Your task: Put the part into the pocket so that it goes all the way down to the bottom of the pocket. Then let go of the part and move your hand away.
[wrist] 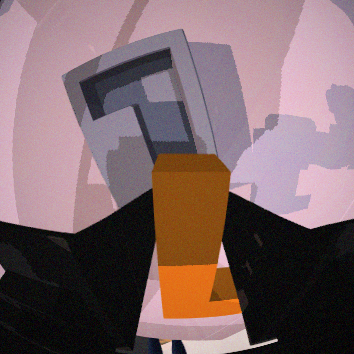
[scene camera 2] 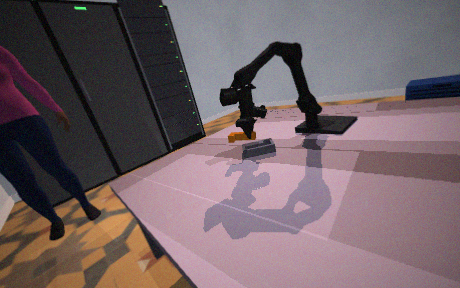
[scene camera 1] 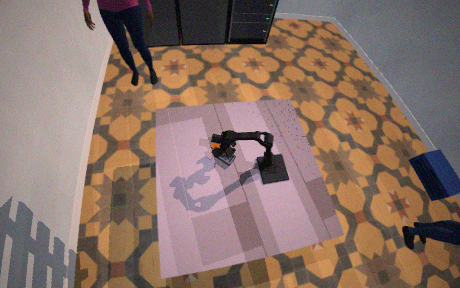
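Pixels of known places: gripper, fingertip midpoint: (wrist: pixel 186 195) (scene camera 2: pixel 250 137) (scene camera 1: pixel 222 152); arm's base, link origin: (scene camera 2: pixel 311 123) (scene camera 1: pixel 266 162).
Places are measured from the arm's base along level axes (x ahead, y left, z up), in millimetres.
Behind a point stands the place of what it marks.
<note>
The orange L-shaped part (scene camera 1: pixel 215 146) @[y -221, x 355, z 83 mm] (scene camera 2: pixel 242 136) @[y -194, x 341, z 70 mm] (wrist: pixel 190 220) @[y -167, x 316, z 78 mm] is held between the fingers of my black gripper (scene camera 2: pixel 249 135) @[y -169, x 318, z 54 mm] (wrist: pixel 186 195) @[y -169, x 318, z 54 mm]. In the second scene view the part hangs above the table, beside and a little higher than the grey block. The grey block (scene camera 1: pixel 226 159) @[y -135, x 290, z -19 mm] (scene camera 2: pixel 259 150) @[y -132, x 328, z -1 mm] (wrist: pixel 120 132) @[y -158, x 271, z 12 mm] sits on the table, with an L-shaped pocket (wrist: pixel 165 120) @[y -146, x 300, z -19 mm] open at its top. In the wrist view the block is turned at an angle to the part, and the part's near end covers the block's lower right portion. Part of the pocket is hidden there.
The arm's square base (scene camera 1: pixel 272 170) @[y 74, x -15, z -4 mm] (scene camera 2: pixel 327 124) @[y 74, x 9, z -5 mm] stands on the pink table (scene camera 1: pixel 210 260) @[y 488, x 637, z -24 mm] (scene camera 2: pixel 165 170) @[y -550, x 539, z -24 mm], to the right of the block. Shadows of the arm fall across the table. Dark cabinets (scene camera 1: pixel 205 22) (scene camera 2: pixel 85 80), a person (scene camera 1: pixel 122 20) (scene camera 2: pixel 30 125) and a blue box (scene camera 1: pixel 436 174) (scene camera 2: pixel 432 88) stand beyond the table.
</note>
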